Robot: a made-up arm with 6 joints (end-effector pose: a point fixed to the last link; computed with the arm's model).
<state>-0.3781 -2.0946 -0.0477 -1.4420 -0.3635 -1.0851</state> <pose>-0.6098 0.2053 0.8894 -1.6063 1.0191 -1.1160</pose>
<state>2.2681 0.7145 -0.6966 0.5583 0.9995 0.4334</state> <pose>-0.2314 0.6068 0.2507 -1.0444 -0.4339 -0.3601</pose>
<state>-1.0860 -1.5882 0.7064 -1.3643 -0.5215 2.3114</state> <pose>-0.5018 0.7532 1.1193 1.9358 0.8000 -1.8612</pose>
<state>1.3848 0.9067 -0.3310 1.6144 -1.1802 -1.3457</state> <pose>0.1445 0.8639 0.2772 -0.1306 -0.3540 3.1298</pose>
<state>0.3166 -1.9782 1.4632 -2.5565 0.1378 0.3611</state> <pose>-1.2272 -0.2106 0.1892 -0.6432 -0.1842 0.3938</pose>
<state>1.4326 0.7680 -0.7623 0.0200 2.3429 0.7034</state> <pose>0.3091 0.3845 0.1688 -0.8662 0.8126 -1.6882</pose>
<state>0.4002 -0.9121 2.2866 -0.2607 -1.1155 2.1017</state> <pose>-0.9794 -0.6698 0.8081 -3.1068 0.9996 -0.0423</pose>
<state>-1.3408 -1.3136 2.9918 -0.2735 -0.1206 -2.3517</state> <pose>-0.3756 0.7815 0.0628 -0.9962 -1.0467 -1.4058</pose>
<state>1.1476 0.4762 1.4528 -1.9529 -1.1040 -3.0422</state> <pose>0.2940 0.7169 1.4551 0.9929 0.5936 -0.3943</pose>
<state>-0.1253 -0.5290 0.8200 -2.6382 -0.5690 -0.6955</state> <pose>-0.0264 0.1873 1.6127 -2.5505 1.1827 -0.8824</pose>
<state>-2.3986 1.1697 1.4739 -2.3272 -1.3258 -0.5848</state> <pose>-0.7966 -0.9404 0.7165 2.7444 0.7865 2.2685</pose>
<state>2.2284 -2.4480 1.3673 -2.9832 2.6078 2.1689</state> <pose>0.4187 -0.8930 -0.4030 -2.8849 1.1937 -1.1329</pose>
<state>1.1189 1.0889 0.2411 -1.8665 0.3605 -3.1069</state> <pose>0.3195 0.7561 0.1208 0.1668 -0.8783 -2.5795</pose>
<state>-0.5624 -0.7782 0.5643 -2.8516 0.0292 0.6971</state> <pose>-0.0407 0.2727 1.5468 2.5259 1.3144 2.5463</pose>
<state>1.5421 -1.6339 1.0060 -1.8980 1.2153 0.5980</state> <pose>-0.1234 -1.1079 0.9776 0.9998 0.4462 2.9343</pose>
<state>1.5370 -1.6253 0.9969 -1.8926 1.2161 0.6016</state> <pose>-0.1274 -1.0980 0.9917 1.0239 0.4443 2.9361</pose>
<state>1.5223 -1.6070 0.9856 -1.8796 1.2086 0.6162</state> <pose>-0.1391 -1.0795 1.0172 1.0697 0.4415 2.9220</pose>
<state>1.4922 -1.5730 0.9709 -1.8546 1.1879 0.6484</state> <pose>-0.1622 -1.0462 1.0602 1.1503 0.4389 2.8823</pose>
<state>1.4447 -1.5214 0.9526 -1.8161 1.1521 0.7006</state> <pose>-0.1949 -0.9936 1.1205 1.2704 0.4400 2.8130</pose>
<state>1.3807 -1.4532 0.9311 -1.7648 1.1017 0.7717</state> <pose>-0.2310 -0.9196 1.1933 1.4282 0.4506 2.7156</pose>
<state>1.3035 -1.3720 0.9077 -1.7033 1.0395 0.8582</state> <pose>-0.2619 -0.8266 1.2707 1.6162 0.4766 2.5969</pose>
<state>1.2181 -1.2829 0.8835 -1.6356 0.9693 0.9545</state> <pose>-0.2795 -0.7211 1.3445 1.8233 0.5217 2.4682</pose>
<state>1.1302 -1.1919 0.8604 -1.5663 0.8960 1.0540</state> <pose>-0.2799 -0.6137 1.4082 2.0359 0.5849 2.3426</pose>
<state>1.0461 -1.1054 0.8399 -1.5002 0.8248 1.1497</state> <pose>-0.2645 -0.5151 1.4583 2.2406 0.6595 2.2323</pose>
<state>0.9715 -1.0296 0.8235 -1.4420 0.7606 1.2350</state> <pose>-0.2395 -0.4341 1.4942 2.4240 0.7357 2.1450</pose>
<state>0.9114 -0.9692 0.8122 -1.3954 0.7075 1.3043</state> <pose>-0.2130 -0.3746 1.5178 2.5742 0.8031 2.0832</pose>
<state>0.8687 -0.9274 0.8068 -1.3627 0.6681 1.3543</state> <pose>-0.1924 -0.3373 1.5320 2.6805 0.8537 2.0427</pose>
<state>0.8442 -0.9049 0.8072 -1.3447 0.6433 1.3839</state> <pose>-0.1821 -0.3197 1.5391 2.7365 0.8839 2.0169</pose>
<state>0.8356 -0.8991 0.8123 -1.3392 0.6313 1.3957</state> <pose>-0.1821 -0.3179 1.5414 2.7466 0.8952 1.9999</pose>
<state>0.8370 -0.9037 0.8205 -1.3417 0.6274 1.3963</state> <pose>-0.1889 -0.3255 1.5407 2.7272 0.8942 1.9876</pose>
